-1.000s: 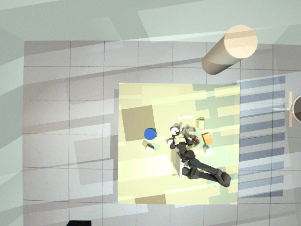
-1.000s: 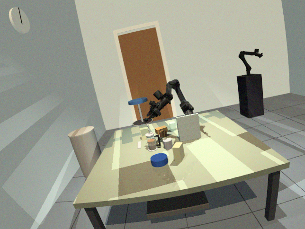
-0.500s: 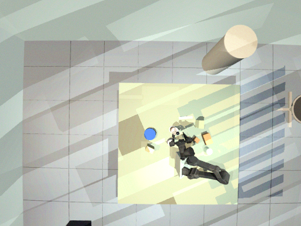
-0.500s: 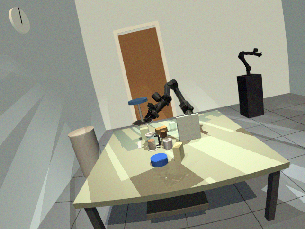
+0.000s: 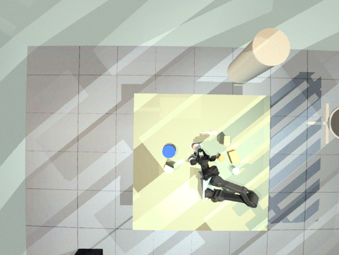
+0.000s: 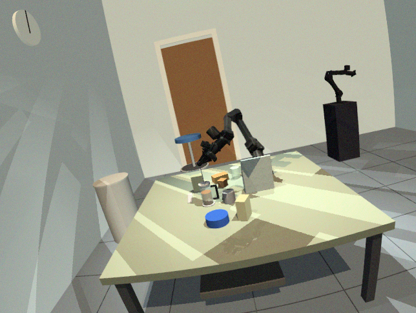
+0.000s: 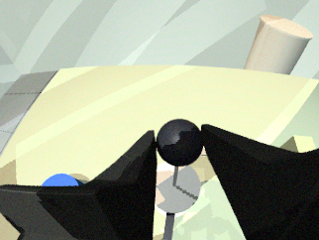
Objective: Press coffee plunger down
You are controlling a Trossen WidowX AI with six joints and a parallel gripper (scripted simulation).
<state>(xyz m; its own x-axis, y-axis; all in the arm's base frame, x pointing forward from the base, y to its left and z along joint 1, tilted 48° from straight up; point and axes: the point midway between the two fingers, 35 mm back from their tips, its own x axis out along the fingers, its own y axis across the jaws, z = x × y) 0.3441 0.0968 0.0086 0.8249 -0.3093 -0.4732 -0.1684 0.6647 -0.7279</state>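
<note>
Now: gripper tip 130 mm above the coffee press and 20 mm past it. Also, from my gripper tip: flat white strip 260 mm below, 140 mm to the right, 120 mm ahead; grey cup 230 mm below, 140 mm behind, 30 mm to the left; orange box 360 mm to the right, 240 mm below, 110 mm behind.
</note>
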